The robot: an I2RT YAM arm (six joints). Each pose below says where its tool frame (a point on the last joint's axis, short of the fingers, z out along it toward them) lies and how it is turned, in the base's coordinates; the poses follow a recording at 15 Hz.
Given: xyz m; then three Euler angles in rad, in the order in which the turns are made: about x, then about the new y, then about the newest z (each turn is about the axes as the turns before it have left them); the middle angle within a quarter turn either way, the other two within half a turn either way.
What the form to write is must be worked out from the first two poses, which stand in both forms.
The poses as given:
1: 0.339, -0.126, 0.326, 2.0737, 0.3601, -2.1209
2: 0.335, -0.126, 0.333, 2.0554, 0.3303, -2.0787
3: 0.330, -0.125, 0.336, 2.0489, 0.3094, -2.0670
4: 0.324, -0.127, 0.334, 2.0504, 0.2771, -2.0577
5: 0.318, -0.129, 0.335, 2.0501, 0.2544, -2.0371
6: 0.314, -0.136, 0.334, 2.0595, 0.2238, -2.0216
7: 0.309, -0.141, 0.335, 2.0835, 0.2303, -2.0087
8: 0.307, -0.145, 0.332, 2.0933, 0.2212, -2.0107
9: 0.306, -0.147, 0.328, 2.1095, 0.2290, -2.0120
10: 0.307, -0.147, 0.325, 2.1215, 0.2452, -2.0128
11: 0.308, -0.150, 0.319, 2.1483, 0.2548, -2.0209
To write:
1: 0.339, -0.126, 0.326; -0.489, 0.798, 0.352; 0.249, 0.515, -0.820; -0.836, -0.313, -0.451
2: 0.335, -0.126, 0.333; -0.460, 0.827, 0.324; 0.267, 0.477, -0.837; -0.847, -0.298, -0.441
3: 0.330, -0.125, 0.336; -0.453, 0.838, 0.304; 0.276, 0.457, -0.846; -0.847, -0.300, -0.438
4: 0.324, -0.127, 0.334; -0.450, 0.850, 0.274; 0.294, 0.430, -0.853; -0.843, -0.304, -0.444
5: 0.318, -0.129, 0.335; -0.435, 0.864, 0.252; 0.312, 0.407, -0.859; -0.845, -0.295, -0.446
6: 0.314, -0.136, 0.334; -0.425, 0.878, 0.222; 0.337, 0.381, -0.861; -0.840, -0.291, -0.458
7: 0.309, -0.141, 0.335; -0.413, 0.882, 0.228; 0.360, 0.388, -0.848; -0.837, -0.268, -0.478
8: 0.307, -0.145, 0.332; -0.415, 0.883, 0.219; 0.371, 0.385, -0.845; -0.831, -0.270, -0.487
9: 0.306, -0.147, 0.328; -0.416, 0.881, 0.227; 0.381, 0.395, -0.836; -0.826, -0.261, -0.500
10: 0.307, -0.147, 0.325; -0.415, 0.877, 0.243; 0.385, 0.411, -0.827; -0.825, -0.250, -0.508
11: 0.308, -0.150, 0.319; -0.421, 0.871, 0.252; 0.400, 0.428, -0.811; -0.814, -0.241, -0.528
